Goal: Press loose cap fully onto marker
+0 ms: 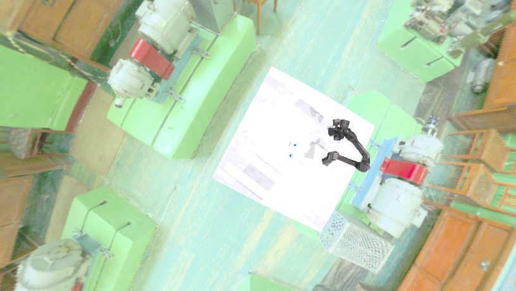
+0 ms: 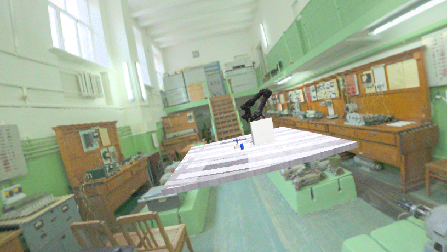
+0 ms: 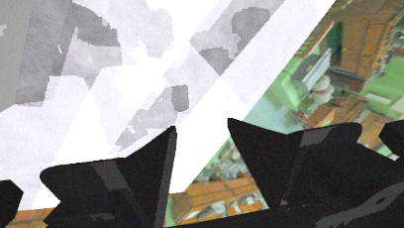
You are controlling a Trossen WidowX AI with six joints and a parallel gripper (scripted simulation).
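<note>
Right now the blue cap is 39 cm to the left of my gripper tip, 21 cm ahead of it and 16 cm below it. Also, from my gripper tip: beige holder block: 28 cm to the left, 23 cm ahead, 16 cm below.
</note>
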